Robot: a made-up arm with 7 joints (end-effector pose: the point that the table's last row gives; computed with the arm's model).
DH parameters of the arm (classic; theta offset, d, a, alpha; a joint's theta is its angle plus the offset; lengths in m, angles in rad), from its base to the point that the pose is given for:
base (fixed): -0.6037 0 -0.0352 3.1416
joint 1: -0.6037 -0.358 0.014 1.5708
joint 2: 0 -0.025 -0.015 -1.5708
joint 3: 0 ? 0.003 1.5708
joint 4: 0 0.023 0.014 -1.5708
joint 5: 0 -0.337 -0.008 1.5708
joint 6: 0 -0.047 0.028 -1.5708
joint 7: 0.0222 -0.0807 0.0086 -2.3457
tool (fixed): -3.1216 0.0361 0 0
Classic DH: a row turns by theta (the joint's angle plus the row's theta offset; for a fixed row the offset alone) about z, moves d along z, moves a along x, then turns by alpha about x.
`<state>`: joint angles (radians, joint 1 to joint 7).
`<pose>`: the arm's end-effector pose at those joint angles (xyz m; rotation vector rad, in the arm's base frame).
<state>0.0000 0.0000 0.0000 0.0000 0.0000 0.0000 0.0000</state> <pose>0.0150 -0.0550 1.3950 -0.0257 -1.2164 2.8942</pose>
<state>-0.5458 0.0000 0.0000 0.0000 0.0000 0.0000 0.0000</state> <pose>0.0476 -0.0213 1.3950 -0.2632 1.0232 -2.4209</pose>
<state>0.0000 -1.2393 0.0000 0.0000 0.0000 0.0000 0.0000</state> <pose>-0.9857 -0.0550 0.7239 1.4958 0.8720 -2.0579</pose>
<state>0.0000 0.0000 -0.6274 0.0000 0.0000 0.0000 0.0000</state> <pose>0.0358 -0.0191 1.3950 -0.2992 0.9931 -2.3478</pose>
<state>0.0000 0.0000 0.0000 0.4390 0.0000 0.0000 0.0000</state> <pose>0.1993 -0.0550 1.3351 0.5747 -1.1268 2.6879</pose>
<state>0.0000 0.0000 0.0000 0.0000 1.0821 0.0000 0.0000</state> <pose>-0.0643 -0.0410 1.3950 -0.5049 -0.8015 1.9302</pose>
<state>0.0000 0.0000 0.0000 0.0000 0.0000 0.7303 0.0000</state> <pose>0.0765 -0.0550 1.3439 0.9294 -1.0449 2.4972</pose>
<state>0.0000 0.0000 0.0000 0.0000 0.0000 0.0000 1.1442</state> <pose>-0.0133 -0.0471 1.3950 -0.5239 -0.7771 1.8731</pose>
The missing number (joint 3, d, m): -0.594
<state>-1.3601 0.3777 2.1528 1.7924 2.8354 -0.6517 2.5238</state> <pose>0.3654 -0.0538 0.8257 1.5809 -1.8872 0.4732</pose>
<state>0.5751 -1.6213 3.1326 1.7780 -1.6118 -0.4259 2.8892</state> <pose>-0.3957 0.2415 -0.1047 -1.2777 2.4710 1.0789</pose>
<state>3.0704 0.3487 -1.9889 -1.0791 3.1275 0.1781 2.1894</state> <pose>-0.4252 0.3948 1.0831 1.4200 -0.4560 -2.6534</pose>
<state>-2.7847 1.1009 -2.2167 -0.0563 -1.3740 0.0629 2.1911</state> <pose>-0.8866 0.3515 0.8694 -1.6108 -1.0320 0.6095</pose>
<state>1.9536 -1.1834 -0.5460 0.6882 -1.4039 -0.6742 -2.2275</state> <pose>0.3572 0.6601 0.9477 -1.0736 0.0373 -1.0697</pose>
